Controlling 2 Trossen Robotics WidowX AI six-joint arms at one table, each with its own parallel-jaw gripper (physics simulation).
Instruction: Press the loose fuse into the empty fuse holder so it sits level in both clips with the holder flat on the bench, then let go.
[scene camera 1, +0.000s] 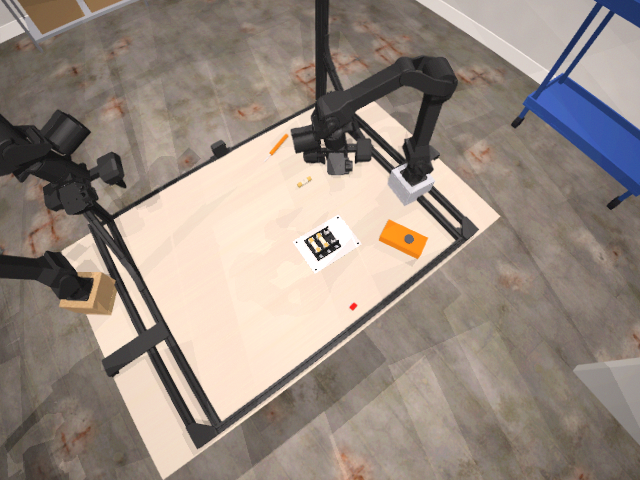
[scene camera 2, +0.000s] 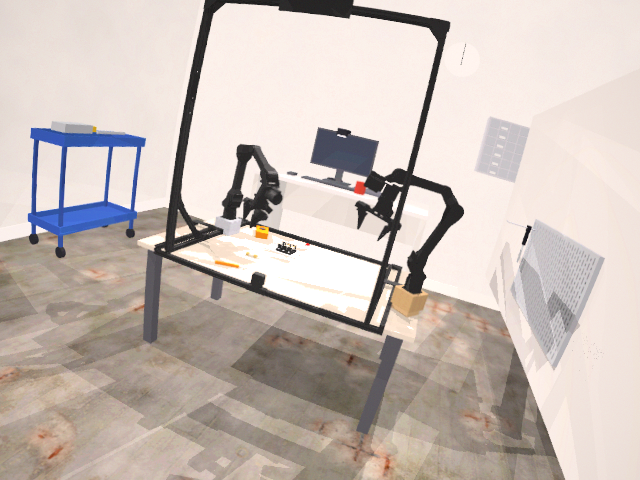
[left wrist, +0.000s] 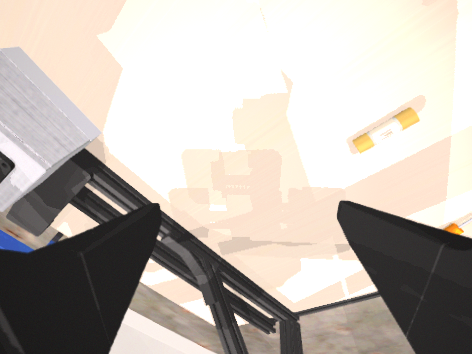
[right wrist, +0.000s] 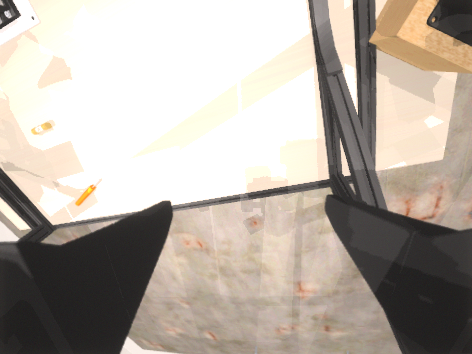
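The loose fuse, white with gold end caps, lies on the bench apart from the holder. The black fuse holder sits on a white plate; two fuses lie side by side in it, and the slot at its right in scene camera 1 looks empty. My left gripper is open, with nothing between its fingers, above the bench near the loose fuse. My right gripper is open and empty, raised high and far from fuse and holder.
An orange screwdriver lies near the loose fuse. An orange block with a grey disc stands right of the holder in scene camera 1. A small red piece lies near a black frame rail.
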